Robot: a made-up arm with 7 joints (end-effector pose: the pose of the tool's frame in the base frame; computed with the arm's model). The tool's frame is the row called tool.
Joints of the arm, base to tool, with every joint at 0 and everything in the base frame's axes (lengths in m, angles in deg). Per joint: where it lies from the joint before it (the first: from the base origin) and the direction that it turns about. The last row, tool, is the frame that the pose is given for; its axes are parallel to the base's.
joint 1: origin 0 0 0 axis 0 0.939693 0.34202
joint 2: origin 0 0 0 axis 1 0 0
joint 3: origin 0 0 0 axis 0 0 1
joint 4: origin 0.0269 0 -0.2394 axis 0 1 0
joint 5: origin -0.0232 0 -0.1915 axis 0 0 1
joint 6: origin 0 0 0 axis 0 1 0
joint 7: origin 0 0 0 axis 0 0 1
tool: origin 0 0 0
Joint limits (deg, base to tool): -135..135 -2.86..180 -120..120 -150..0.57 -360..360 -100..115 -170..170
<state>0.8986 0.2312 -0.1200 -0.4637 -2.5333 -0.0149 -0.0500</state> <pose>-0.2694 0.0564 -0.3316 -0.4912 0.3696 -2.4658</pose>
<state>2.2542 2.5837 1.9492 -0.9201 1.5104 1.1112 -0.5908</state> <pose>0.3109 0.2475 -0.0956 0.2230 -0.0279 -0.5139</pose>
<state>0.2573 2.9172 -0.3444 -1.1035 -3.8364 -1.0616 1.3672</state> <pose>0.2359 0.1570 0.2735 -0.8235 -2.3612 -0.0774</pose>
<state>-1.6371 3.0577 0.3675 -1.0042 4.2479 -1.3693 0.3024</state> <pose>-0.3650 0.0407 0.1642 2.0785 0.6384 -0.2066</pose>
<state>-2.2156 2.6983 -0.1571 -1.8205 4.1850 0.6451 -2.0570</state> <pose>-0.2305 0.1331 0.1509 -0.2667 2.1928 1.2045</pose>
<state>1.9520 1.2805 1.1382 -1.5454 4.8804 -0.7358 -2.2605</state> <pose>-0.0348 0.3414 0.0345 0.3885 -0.4185 1.5712</pose>
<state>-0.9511 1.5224 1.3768 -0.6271 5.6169 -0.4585 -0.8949</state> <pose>0.0533 0.3998 0.1354 2.5028 -0.8821 0.4380</pose>
